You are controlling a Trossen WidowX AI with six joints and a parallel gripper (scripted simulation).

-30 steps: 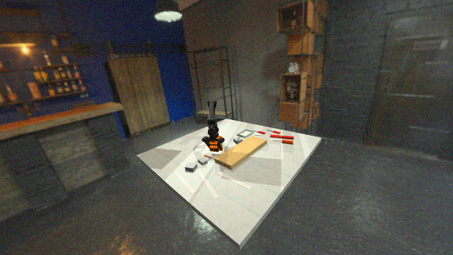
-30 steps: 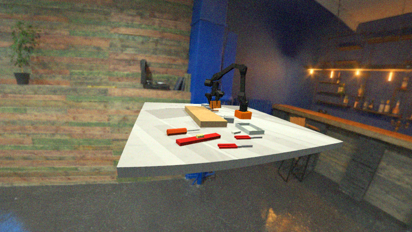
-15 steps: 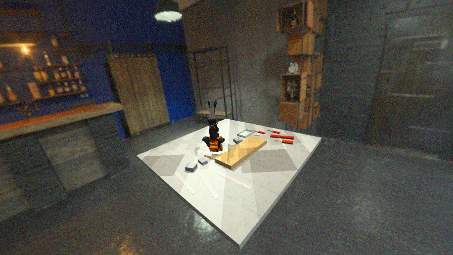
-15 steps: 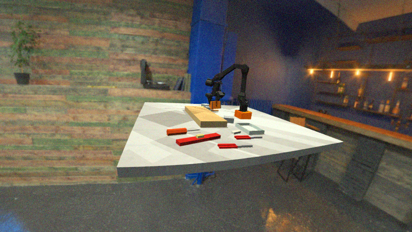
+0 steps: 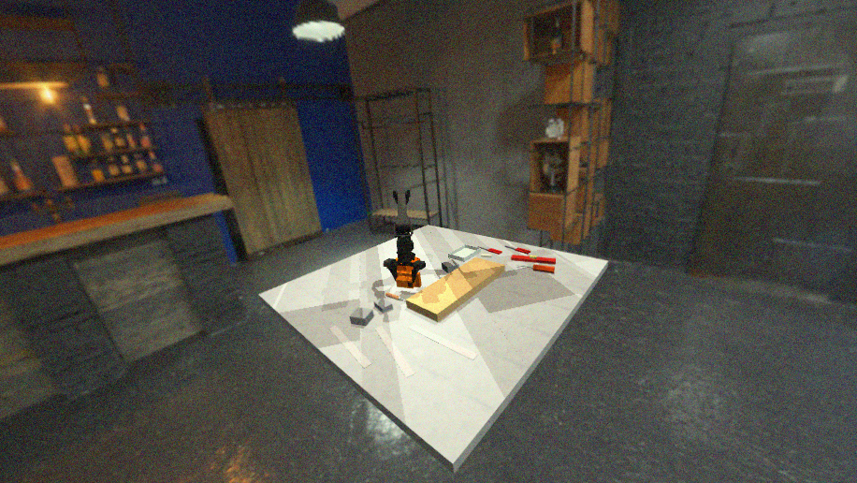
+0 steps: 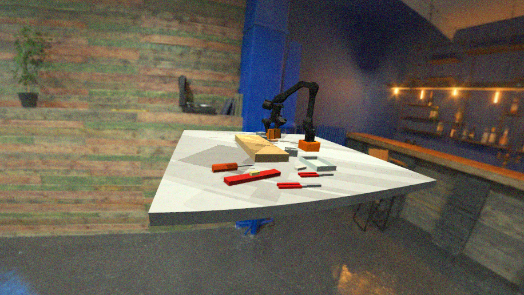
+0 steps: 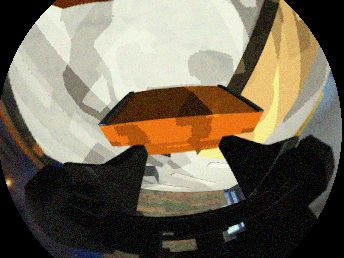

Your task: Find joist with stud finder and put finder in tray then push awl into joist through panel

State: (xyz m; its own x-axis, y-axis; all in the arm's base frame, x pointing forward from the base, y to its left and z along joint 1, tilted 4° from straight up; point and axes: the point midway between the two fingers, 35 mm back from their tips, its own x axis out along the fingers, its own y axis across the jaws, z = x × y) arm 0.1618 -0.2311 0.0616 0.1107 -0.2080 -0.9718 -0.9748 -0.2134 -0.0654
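The orange stud finder lies 10 mm ahead of my gripper tip and 10 mm to the left of it. From my gripper tip the other things lie so: grey tray 50 mm ahead, 530 mm to the left, 60 mm below; awl 20 mm behind, 40 mm to the right, 70 mm below; red level 440 mm ahead, 580 mm to the left, 60 mm below.
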